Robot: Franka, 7 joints.
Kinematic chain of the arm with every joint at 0, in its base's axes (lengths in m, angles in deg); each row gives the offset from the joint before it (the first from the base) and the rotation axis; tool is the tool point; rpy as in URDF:
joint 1: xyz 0 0 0.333 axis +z
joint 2: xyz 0 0 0 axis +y
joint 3: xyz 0 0 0.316 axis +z
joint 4: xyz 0.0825 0 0 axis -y
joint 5: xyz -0.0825 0 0.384 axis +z
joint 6: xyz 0 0 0 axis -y
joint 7: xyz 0.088 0 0 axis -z
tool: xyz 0 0 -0.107 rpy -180 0 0
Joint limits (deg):
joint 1: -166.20..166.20
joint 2: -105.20..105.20
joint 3: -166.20..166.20
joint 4: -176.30..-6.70
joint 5: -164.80..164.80
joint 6: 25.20..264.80
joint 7: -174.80..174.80
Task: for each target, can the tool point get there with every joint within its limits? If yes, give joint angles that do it. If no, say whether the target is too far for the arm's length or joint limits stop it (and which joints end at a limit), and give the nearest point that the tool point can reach.
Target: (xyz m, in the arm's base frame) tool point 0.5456 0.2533 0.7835
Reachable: yes | joints -39.15 44.85 112.04 -79.92 75.13 178.05 104.06
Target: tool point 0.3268 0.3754 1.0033
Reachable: yes | joints -102.73 -25.13 117.60 -42.18 5.42 190.41 11.66
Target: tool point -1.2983 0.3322 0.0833
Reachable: no: too far | nearest point -0.8171 0.2091 0.1759 | short by 0.505 m
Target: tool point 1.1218 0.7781 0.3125
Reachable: no: too far | nearest point 0.7048 0.4889 0.3201 | short by 0.507 m
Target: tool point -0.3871 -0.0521 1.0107
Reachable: yes | joints -77.40 -1.58 -110.04 -51.30 -80.45 201.41 -146.96
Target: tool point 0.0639 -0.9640 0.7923
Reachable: no: too far | nearest point 0.0512 -0.7731 0.7013 | short by 0.212 m
